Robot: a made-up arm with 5 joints.
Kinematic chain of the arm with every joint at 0, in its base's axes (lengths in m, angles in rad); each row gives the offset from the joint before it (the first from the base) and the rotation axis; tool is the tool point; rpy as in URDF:
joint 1: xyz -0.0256 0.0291 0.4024 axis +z
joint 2: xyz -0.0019 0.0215 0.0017 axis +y
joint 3: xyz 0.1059 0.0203 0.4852 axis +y
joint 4: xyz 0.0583 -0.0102 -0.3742 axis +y
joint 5: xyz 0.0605 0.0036 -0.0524 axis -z
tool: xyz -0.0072 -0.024 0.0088 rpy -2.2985 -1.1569 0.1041
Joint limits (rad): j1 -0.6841..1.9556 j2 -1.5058..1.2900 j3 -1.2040..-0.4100 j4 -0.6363..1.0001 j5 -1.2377..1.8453
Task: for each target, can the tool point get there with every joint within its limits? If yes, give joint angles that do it. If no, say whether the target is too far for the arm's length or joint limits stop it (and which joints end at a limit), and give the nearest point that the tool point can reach.
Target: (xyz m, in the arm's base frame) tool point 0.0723 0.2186 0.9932
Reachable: yes | joints 0.9692 -0.6297 -1.1257 0.7367 0.9249
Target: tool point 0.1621 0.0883 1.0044
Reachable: yes | joints 0.2537 -0.6706 -1.0117 0.2494 -0.3244
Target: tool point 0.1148 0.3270 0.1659
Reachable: yes | joints 1.0971 0.9330 -0.5140 0.8635 -0.5465
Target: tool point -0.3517 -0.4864 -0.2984
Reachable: no: joint limits stop it (at a limit: joint 1, joint 2) | nearest point 0.1870 -0.1274 0.0348 | short by 0.728 m
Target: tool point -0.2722 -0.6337 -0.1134
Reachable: no: joint limits stop it (at a limit: joint 1, joint 2) | nearest point 0.2095 -0.1490 0.0252 | short by 0.697 m
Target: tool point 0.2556 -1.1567 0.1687
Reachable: no: too far | nearest point 0.5121 -0.3947 0.2374 | short by 0.807 m
